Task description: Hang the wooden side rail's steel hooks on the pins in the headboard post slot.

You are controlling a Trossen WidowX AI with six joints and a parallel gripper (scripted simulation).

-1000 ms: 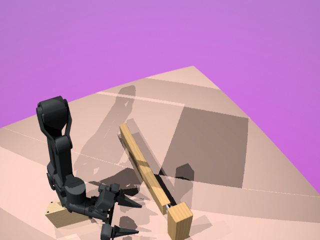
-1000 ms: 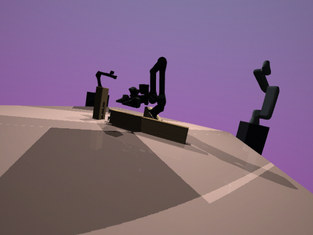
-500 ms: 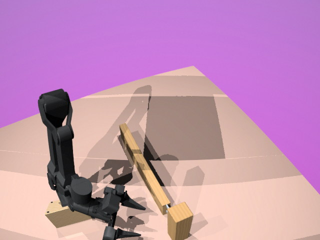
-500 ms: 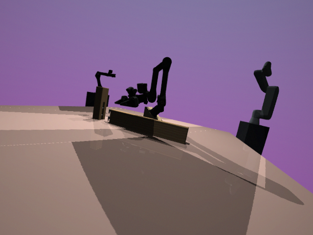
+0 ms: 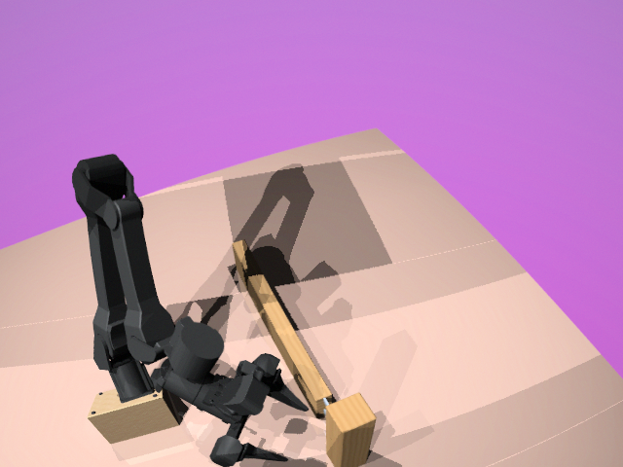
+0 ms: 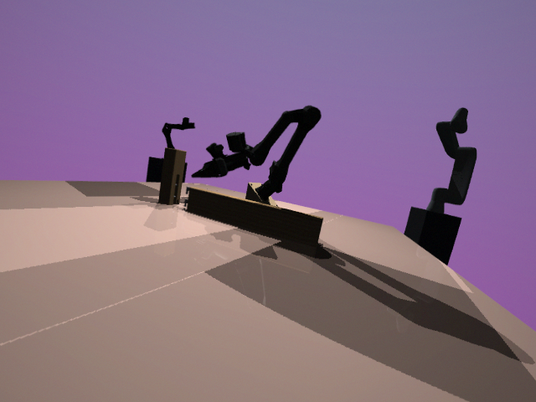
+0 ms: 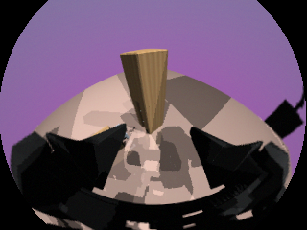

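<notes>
Right now the wooden headboard post is 60 mm ahead of my gripper tip, 40 mm to the right of it and 20 mm below it.
</notes>
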